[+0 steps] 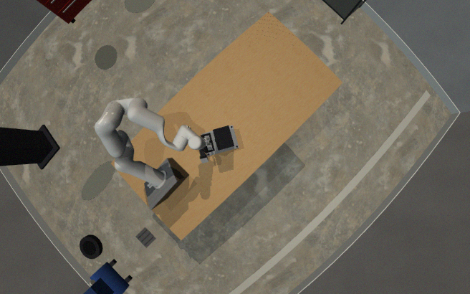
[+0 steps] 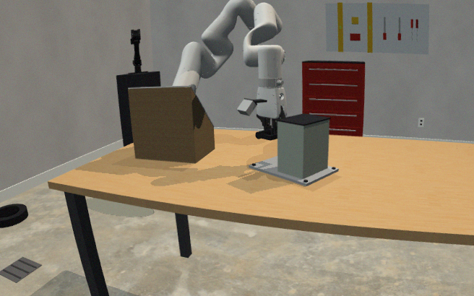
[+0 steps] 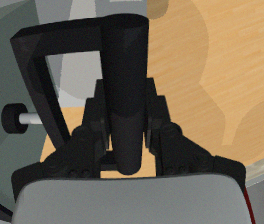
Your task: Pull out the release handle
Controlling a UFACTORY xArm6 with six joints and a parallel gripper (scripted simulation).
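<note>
The black grip is 50 mm ahead of my hand and 20 mm to the right of it.
</note>
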